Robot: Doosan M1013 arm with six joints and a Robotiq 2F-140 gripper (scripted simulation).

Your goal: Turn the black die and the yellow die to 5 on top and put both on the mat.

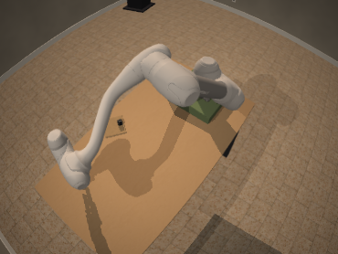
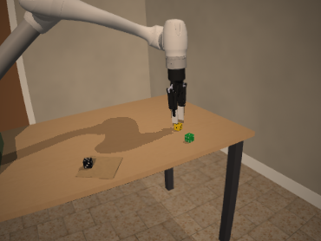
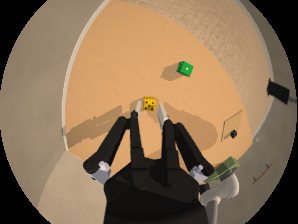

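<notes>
Right now my hand is 6 cm above the yellow die. Round my hand: black die 47 cm behind, 6 cm below, 2 cm to the right; mat 43 cm behind, 7 cm below, 4 cm to the right; green die 12 cm to the right, 6 cm below, 5 cm behind.
</notes>
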